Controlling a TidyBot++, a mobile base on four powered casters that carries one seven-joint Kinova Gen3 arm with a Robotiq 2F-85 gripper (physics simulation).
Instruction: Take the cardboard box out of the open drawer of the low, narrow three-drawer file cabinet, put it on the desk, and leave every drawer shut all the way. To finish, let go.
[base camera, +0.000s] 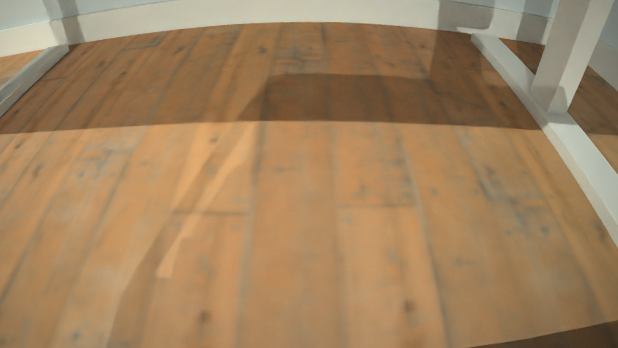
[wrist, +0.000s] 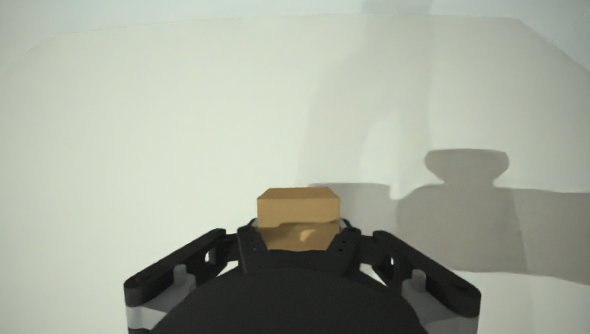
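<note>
The cardboard box (wrist: 299, 210), a small tan-brown block, is held between the fingers of my gripper (wrist: 299, 223) in the wrist view. The gripper is shut on it, with one black finger at each side. The box is over the white desk top (wrist: 150, 125), whose far edge and far corners show near the top of the view. The gap between the box's underside and the desk is hidden, so I cannot tell whether they touch. The file cabinet and its drawers do not show in either view.
In the base view a white desk leg (base camera: 565, 60) rises from a white foot bar (base camera: 575, 145) on the right. Another white foot bar (base camera: 32, 77) is at the far left. A white baseboard (base camera: 300, 11) runs behind the wooden floor (base camera: 300, 240). Shadows cross the desk top and floor.
</note>
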